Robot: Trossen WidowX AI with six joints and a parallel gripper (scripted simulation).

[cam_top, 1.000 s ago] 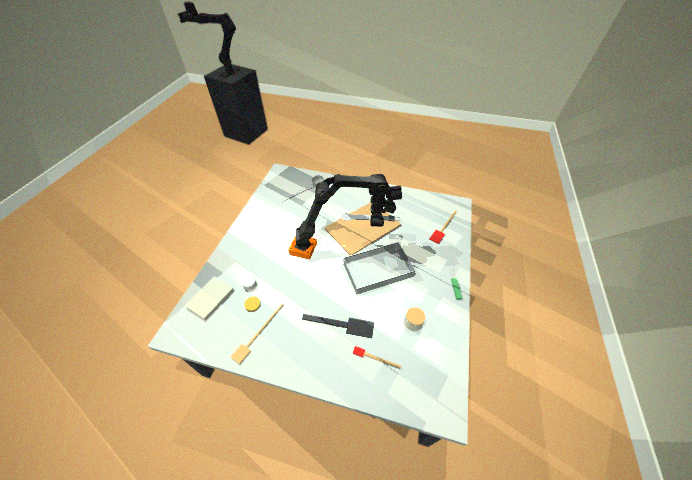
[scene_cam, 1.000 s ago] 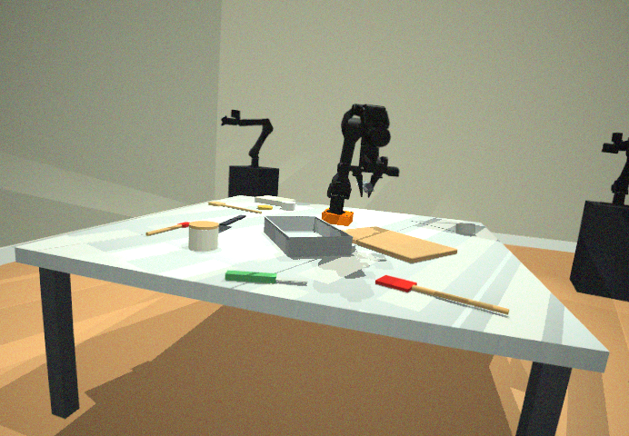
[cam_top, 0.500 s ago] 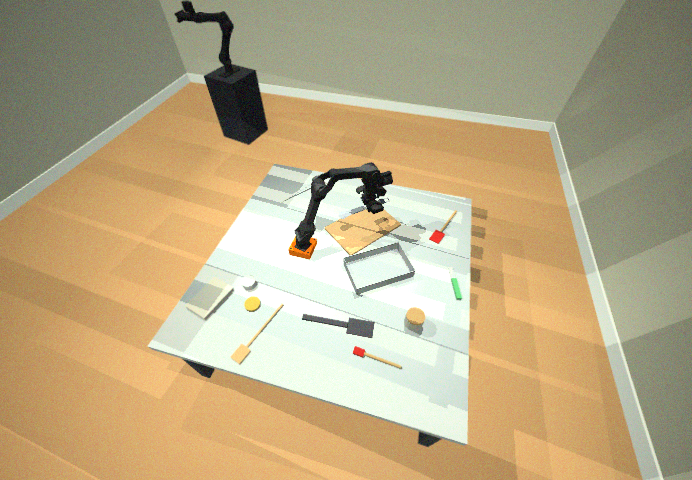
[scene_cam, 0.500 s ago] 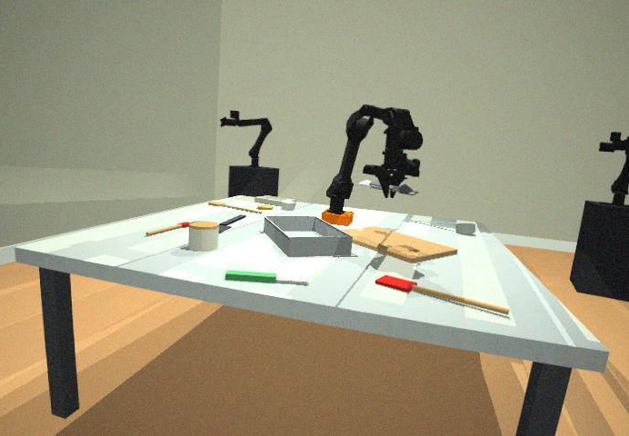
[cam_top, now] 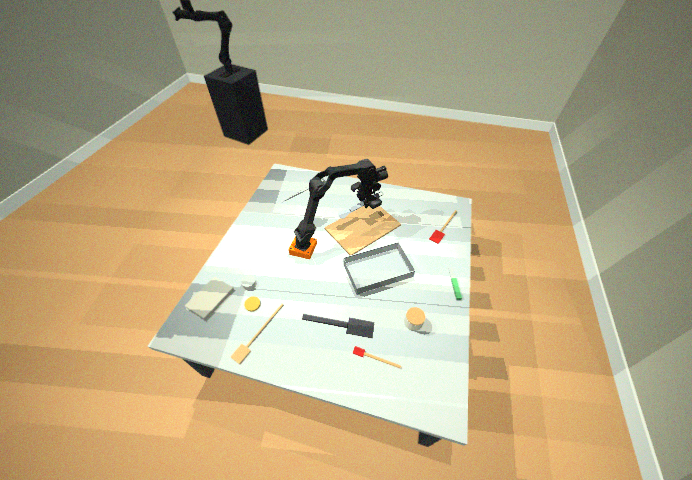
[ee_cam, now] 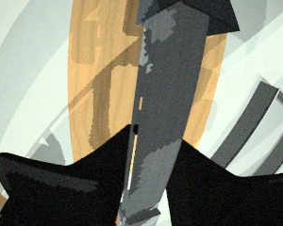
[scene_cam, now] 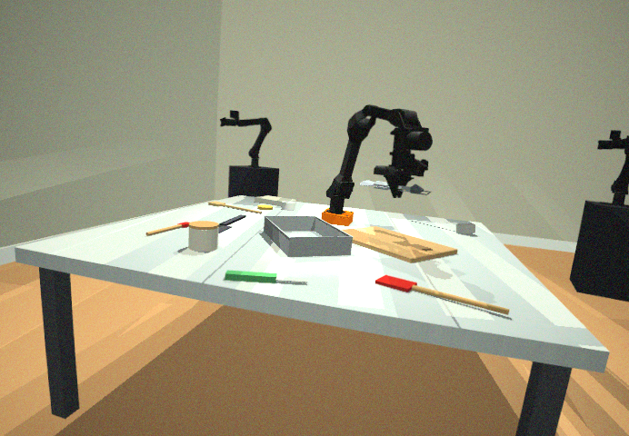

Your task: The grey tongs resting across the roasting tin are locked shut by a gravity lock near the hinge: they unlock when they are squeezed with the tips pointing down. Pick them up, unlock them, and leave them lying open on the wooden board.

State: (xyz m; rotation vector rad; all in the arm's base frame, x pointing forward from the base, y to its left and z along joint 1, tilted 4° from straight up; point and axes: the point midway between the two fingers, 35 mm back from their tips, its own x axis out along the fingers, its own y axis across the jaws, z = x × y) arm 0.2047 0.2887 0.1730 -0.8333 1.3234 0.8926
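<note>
My gripper tip is 15 cm above the wooden board. From my gripper tip the other things lie so: red spatula: 40 cm ahead, 19 cm to the left, 15 cm below; roasting tin: 19 cm ahead, 23 cm to the right, 13 cm below; green-handled tool: 54 cm ahead, 12 cm to the right, 15 cm below.
</note>
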